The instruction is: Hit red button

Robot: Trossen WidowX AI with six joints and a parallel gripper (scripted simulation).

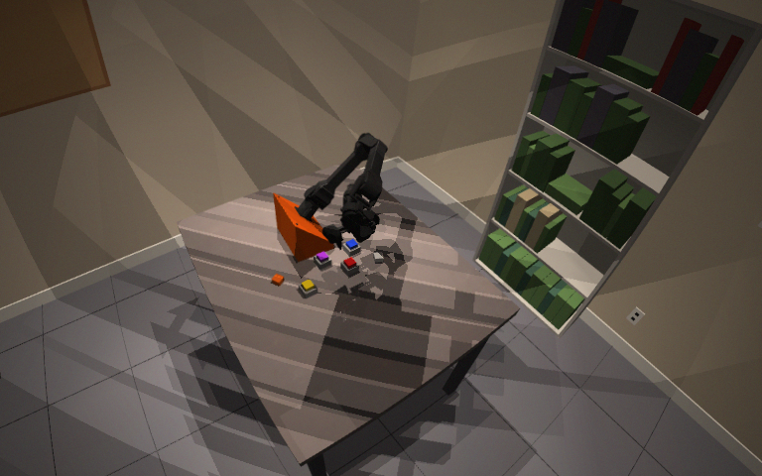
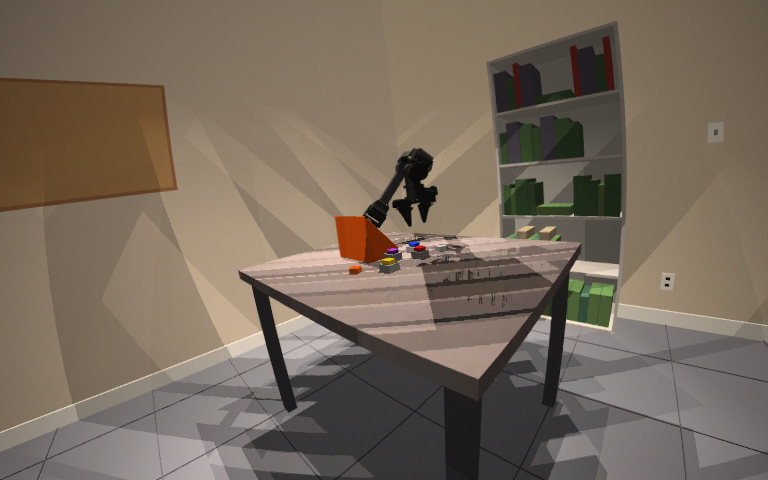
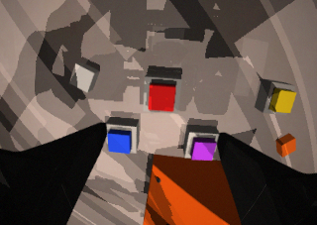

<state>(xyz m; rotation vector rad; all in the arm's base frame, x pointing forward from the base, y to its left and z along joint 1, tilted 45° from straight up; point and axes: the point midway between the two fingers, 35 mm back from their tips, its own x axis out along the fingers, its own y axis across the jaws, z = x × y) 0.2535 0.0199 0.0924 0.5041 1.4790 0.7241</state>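
The red button is 9 cm below my gripper tip. Round my gripper tip: purple button: 9 cm below, 8 cm to the right, 7 cm behind; yellow button: 17 cm to the right, 9 cm below, 3 cm ahead; blue button: 9 cm below, 8 cm behind, 5 cm to the left.
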